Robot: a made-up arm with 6 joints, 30 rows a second.
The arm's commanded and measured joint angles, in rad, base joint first. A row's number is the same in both.
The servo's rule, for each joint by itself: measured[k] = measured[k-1] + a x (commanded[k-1-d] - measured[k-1]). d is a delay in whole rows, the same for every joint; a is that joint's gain. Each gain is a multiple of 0.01, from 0.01 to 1. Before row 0 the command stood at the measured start. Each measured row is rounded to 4 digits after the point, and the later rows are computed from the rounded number. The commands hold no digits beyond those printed.
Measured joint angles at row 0:
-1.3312 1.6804 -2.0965 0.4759 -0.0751 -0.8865
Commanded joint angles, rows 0 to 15:
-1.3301 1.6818 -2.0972 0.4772 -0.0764 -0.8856
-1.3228 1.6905 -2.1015 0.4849 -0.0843 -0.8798
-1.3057 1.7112 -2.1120 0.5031 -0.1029 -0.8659
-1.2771 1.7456 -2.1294 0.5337 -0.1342 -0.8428
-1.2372 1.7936 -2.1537 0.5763 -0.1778 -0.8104
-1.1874 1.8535 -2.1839 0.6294 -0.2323 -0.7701
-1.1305 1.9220 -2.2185 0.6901 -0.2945 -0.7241
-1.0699 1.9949 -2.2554 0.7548 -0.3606 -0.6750
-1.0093 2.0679 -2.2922 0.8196 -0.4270 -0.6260
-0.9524 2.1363 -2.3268 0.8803 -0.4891 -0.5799
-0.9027 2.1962 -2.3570 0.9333 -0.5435 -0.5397
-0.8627 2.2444 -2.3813 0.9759 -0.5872 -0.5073
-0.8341 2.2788 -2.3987 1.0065 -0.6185 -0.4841
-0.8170 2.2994 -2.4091 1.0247 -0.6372 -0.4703
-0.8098 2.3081 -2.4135 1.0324 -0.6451 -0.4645
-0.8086 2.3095 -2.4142 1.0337 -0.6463 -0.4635
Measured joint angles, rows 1 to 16:
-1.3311 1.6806 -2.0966 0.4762 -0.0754 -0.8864
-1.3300 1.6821 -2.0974 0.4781 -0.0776 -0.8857
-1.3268 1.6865 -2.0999 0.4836 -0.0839 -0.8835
-1.3203 1.6954 -2.1049 0.4946 -0.0965 -0.8790
-1.3095 1.7101 -2.1132 0.5126 -0.1168 -0.8715
-1.2936 1.7316 -2.1252 0.5383 -0.1457 -0.8603
-1.2724 1.7602 -2.1411 0.5717 -0.1829 -0.8453
-1.2461 1.7954 -2.1605 0.6120 -0.2273 -0.8266
-1.2153 1.8363 -2.1829 0.6577 -0.2772 -0.8045
-1.1811 1.8813 -2.2074 0.7067 -0.3302 -0.7798
-1.1449 1.9285 -2.2328 0.7566 -0.3835 -0.7534
-1.1082 1.9759 -2.2580 0.8048 -0.4344 -0.7263
-1.0726 2.0213 -2.2819 0.8492 -0.4804 -0.6997
-1.0394 2.0630 -2.3035 0.8878 -0.5196 -0.6745
-1.0096 2.0998 -2.3222 0.9196 -0.5510 -0.6514
-0.9835 2.1313 -2.3378 0.9447 -0.5748 -0.6307
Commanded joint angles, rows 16 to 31:
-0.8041 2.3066 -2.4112 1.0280 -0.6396 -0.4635
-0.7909 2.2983 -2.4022 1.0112 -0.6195 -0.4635
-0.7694 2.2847 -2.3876 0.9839 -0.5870 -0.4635
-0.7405 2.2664 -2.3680 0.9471 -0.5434 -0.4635
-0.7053 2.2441 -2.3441 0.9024 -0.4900 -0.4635
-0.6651 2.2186 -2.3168 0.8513 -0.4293 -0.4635
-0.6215 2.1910 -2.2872 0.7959 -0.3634 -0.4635
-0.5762 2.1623 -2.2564 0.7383 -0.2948 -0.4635
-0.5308 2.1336 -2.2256 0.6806 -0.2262 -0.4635
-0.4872 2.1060 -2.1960 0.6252 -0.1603 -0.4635
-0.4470 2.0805 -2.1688 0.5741 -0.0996 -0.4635
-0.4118 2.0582 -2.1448 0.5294 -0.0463 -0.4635
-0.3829 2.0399 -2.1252 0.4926 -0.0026 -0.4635
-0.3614 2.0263 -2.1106 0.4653 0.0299 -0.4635
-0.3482 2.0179 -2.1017 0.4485 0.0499 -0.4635
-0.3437 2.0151 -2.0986 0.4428 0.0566 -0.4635
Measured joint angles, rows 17 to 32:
-0.9602 2.1576 -2.3503 0.9630 -0.5910 -0.6123
-0.9382 2.1787 -2.3591 0.9736 -0.5981 -0.5959
-0.9163 2.1946 -2.3639 0.9759 -0.5953 -0.5813
-0.8934 2.2054 -2.3646 0.9696 -0.5823 -0.5683
-0.8689 2.2112 -2.3611 0.9548 -0.5592 -0.5568
-0.8424 2.2123 -2.3536 0.9320 -0.5267 -0.5465
-0.8137 2.2091 -2.3423 0.9021 -0.4859 -0.5374
-0.7828 2.2021 -2.3277 0.8661 -0.4381 -0.5293
-0.7500 2.1918 -2.3103 0.8253 -0.3851 -0.5221
-0.7158 2.1789 -2.2909 0.7813 -0.3289 -0.5157
-0.6809 2.1641 -2.2701 0.7357 -0.2716 -0.5100
-0.6459 2.1482 -2.2488 0.6903 -0.2153 -0.5049
-0.6117 2.1320 -2.2278 0.6468 -0.1621 -0.5003
-0.5792 2.1161 -2.2079 0.6069 -0.1141 -0.4963
-0.5492 2.1014 -2.1898 0.5721 -0.0731 -0.4927
-0.5225 2.0885 -2.1743 0.5437 -0.0407 -0.4895

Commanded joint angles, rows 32 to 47:
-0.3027 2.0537 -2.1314 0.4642 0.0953 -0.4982
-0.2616 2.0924 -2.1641 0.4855 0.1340 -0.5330
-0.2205 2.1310 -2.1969 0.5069 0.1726 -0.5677
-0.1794 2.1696 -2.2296 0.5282 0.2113 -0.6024
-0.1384 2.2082 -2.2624 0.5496 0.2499 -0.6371
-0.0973 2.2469 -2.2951 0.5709 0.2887 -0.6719
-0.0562 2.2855 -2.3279 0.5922 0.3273 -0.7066
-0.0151 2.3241 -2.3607 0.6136 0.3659 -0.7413
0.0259 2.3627 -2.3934 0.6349 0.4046 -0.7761
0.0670 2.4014 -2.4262 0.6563 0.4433 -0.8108
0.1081 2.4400 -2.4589 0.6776 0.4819 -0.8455
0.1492 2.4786 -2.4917 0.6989 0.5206 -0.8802
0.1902 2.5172 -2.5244 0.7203 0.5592 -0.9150
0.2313 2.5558 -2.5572 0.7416 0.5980 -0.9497
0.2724 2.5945 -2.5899 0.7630 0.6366 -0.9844
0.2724 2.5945 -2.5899 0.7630 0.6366 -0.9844
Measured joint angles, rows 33 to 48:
-0.4939 2.0833 -2.1670 0.5262 -0.0067 -0.4905
-0.4637 2.0847 -2.1665 0.5172 0.0285 -0.4952
-0.4321 2.0916 -2.1717 0.5149 0.0645 -0.5032
-0.3992 2.1033 -2.1815 0.5178 0.1012 -0.5141
-0.3653 2.1190 -2.1953 0.5248 0.1384 -0.5276
-0.3305 2.1382 -2.2123 0.5349 0.1760 -0.5435
-0.2948 2.1603 -2.2320 0.5475 0.2138 -0.5614
-0.2584 2.1849 -2.2539 0.5620 0.2518 -0.5812
-0.2214 2.2116 -2.2776 0.5780 0.2900 -0.6026
-0.1839 2.2401 -2.3029 0.5952 0.3283 -0.6255
-0.1459 2.2701 -2.3294 0.6133 0.3667 -0.6497
-0.1075 2.3014 -2.3570 0.6321 0.4052 -0.6751
-0.0688 2.3338 -2.3855 0.6515 0.4437 -0.7015
-0.0298 2.3671 -2.4147 0.6713 0.4823 -0.7288
0.0095 2.4012 -2.4445 0.6915 0.5209 -0.7569
0.0437 2.4302 -2.4692 0.7072 0.5498 -0.7819

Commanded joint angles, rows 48 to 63:
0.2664 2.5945 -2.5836 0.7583 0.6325 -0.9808
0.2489 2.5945 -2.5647 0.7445 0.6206 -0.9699
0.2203 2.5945 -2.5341 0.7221 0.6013 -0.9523
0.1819 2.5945 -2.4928 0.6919 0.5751 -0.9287
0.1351 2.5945 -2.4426 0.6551 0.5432 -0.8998
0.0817 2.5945 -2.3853 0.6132 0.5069 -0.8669
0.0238 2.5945 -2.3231 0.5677 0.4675 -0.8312
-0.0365 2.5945 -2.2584 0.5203 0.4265 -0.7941
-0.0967 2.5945 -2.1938 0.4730 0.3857 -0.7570
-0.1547 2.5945 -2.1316 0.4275 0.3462 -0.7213
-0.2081 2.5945 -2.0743 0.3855 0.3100 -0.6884
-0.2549 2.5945 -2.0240 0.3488 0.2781 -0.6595
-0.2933 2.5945 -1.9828 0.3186 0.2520 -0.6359
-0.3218 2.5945 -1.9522 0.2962 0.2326 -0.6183
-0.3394 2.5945 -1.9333 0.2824 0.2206 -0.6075
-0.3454 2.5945 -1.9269 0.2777 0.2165 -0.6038
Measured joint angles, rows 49 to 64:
0.0727 2.4548 -2.4886 0.7184 0.5705 -0.8038
0.0956 2.4758 -2.5015 0.7241 0.5830 -0.8221
0.1118 2.4936 -2.5070 0.7237 0.5876 -0.8364
0.1209 2.5087 -2.5046 0.7167 0.5845 -0.8466
0.1227 2.5216 -2.4941 0.7031 0.5742 -0.8525
0.1174 2.5325 -2.4756 0.6833 0.5574 -0.8541
0.1052 2.5418 -2.4497 0.6579 0.5349 -0.8516
0.0868 2.5497 -2.4172 0.6276 0.5078 -0.8453
0.0629 2.5564 -2.3792 0.5936 0.4773 -0.8356
0.0346 2.5621 -2.3371 0.5571 0.4445 -0.8230
0.0030 2.5670 -2.2924 0.5193 0.4109 -0.8082
-0.0305 2.5711 -2.2468 0.4818 0.3777 -0.7918
-0.0647 2.5746 -2.2019 0.4459 0.3463 -0.7747
-0.0981 2.5776 -2.1595 0.4130 0.3179 -0.7575
-0.1295 2.5801 -2.1210 0.3843 0.2936 -0.7410
-0.1576 2.5823 -2.0880 0.3608 0.2743 -0.7259

